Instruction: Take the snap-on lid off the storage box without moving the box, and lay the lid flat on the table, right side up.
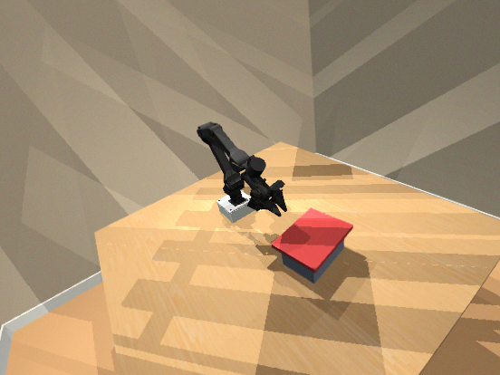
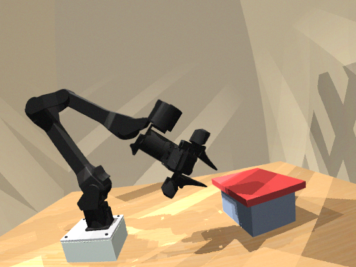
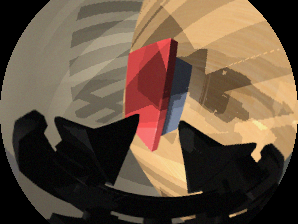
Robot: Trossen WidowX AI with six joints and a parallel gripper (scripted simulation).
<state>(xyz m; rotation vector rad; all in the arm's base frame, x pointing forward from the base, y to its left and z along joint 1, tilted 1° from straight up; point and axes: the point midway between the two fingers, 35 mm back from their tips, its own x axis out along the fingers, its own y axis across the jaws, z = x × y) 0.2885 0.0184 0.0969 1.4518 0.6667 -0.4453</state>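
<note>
The red lid lies 12 cm ahead of my gripper tip, 2 cm to the left of it and 4 cm below it. The rest, counted from my gripper tip: storage box 12 cm ahead, 2 cm to the left, 9 cm below.
</note>
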